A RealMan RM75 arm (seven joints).
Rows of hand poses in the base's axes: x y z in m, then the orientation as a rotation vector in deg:
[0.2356 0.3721 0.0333 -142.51 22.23 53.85]
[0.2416 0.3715 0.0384 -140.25 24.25 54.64]
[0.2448 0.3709 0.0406 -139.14 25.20 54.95]
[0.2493 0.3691 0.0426 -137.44 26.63 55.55]
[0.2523 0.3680 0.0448 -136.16 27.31 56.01]
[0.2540 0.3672 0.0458 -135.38 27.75 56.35]
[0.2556 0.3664 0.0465 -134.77 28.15 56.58]
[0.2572 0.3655 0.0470 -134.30 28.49 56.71]
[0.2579 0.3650 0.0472 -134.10 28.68 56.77]
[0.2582 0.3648 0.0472 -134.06 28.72 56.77]
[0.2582 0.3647 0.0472 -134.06 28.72 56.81]
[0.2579 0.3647 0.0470 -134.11 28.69 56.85]
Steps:
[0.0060 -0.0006 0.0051 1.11 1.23 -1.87]
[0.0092 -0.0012 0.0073 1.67 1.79 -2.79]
[0.0137 -0.0030 0.0093 2.50 2.73 -4.14]
[0.0167 -0.0041 0.0115 3.26 3.38 -4.92]
[0.0184 -0.0049 0.0125 3.70 3.82 -5.39]
[0.0200 -0.0057 0.0132 4.02 4.16 -5.80]
[0.0216 -0.0066 0.0137 4.27 4.39 -6.15]
[0.0223 -0.0071 0.0139 4.35 4.50 -6.33]
[0.0226 -0.0073 0.0139 4.37 4.52 -6.37]
[0.0226 -0.0074 0.0139 4.36 4.55 -6.36]
[0.0223 -0.0074 0.0137 4.32 4.56 -6.31]

